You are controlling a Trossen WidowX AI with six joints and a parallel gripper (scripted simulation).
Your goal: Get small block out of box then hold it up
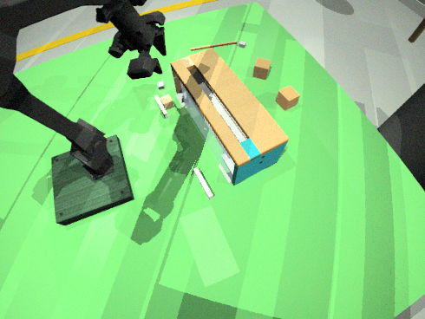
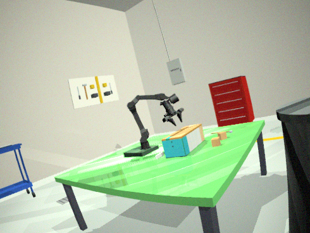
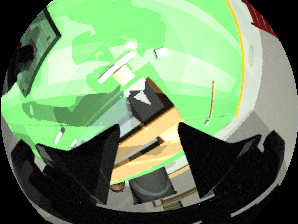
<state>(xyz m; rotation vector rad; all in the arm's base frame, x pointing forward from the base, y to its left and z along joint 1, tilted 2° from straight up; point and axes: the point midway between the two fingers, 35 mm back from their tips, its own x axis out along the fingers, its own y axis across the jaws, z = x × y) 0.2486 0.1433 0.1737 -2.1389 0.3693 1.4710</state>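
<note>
The tan block is 14 cm below my gripper tip and 2 cm behind it. Round my gripper tip: thin wooden stick 25 cm ahead, 21 cm to the left, 16 cm below; then box 16 cm to the right, 10 cm below, 7 cm ahead.
</note>
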